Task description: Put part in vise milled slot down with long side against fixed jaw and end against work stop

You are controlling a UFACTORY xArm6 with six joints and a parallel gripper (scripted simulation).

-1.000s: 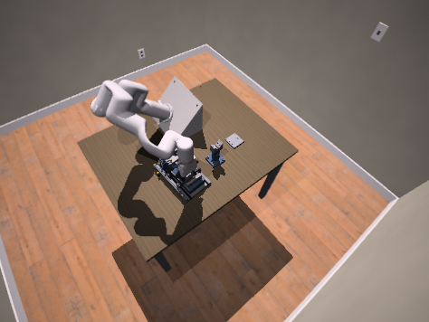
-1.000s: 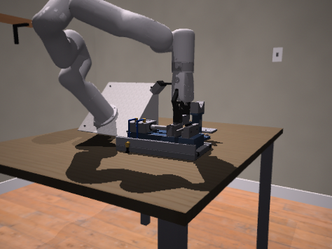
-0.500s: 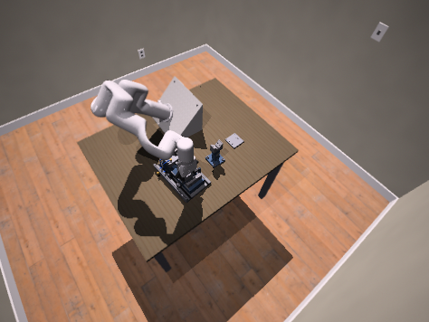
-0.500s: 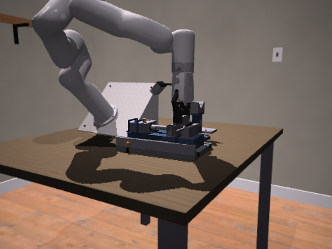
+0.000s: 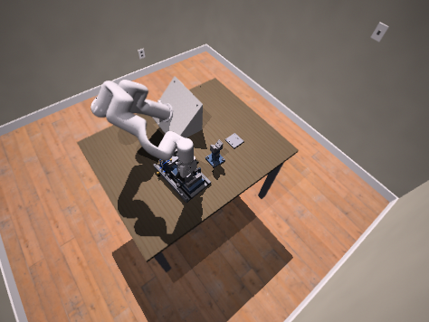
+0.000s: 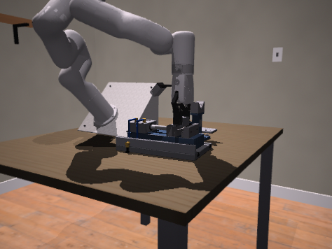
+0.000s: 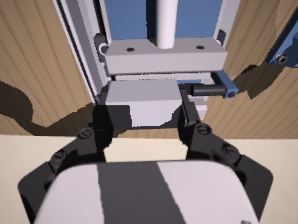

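The fixed jaw is 40 mm below my hand, 30 mm to the left of it and 20 mm ahead of it. The rest, counted from my hand: part (20 mm below); then moving jaw (40 mm below, 40 mm behind, 10 mm to the left); then work stop (60 mm to the left, 30 mm below, 20 mm behind).
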